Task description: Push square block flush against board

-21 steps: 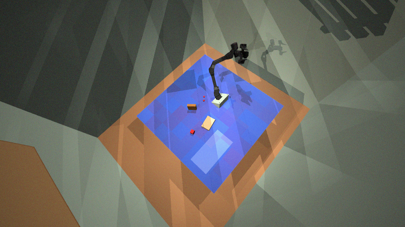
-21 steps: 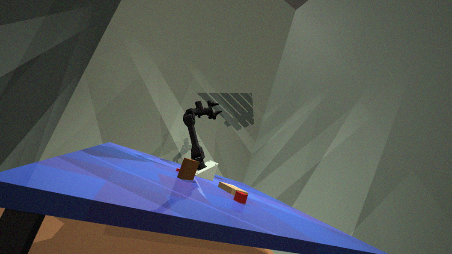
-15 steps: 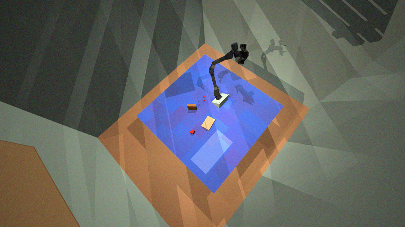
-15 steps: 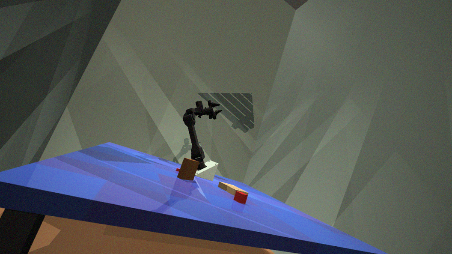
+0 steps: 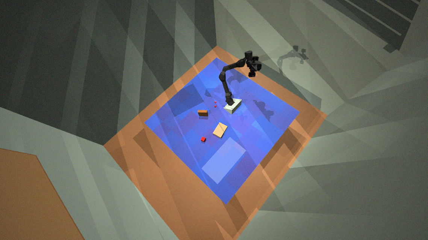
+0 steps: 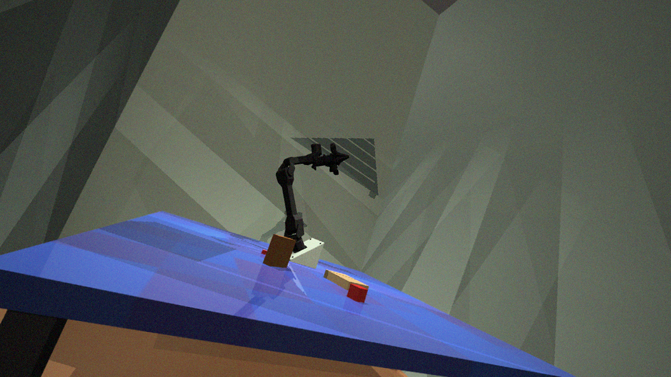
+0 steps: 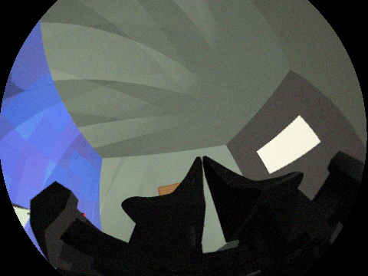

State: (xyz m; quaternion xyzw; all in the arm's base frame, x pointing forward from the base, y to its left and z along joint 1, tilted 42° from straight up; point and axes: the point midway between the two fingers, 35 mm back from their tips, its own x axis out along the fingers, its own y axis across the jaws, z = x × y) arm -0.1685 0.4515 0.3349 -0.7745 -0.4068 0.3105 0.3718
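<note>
My gripper tip is 450 mm short of the square block, 300 mm to the left of it and 570 mm above it. Also, from my gripper tip: board: 460 mm ahead, 20 mm to the right, 610 mm below; small red cube: 660 mm ahead, 80 mm to the right, 610 mm below.
</note>
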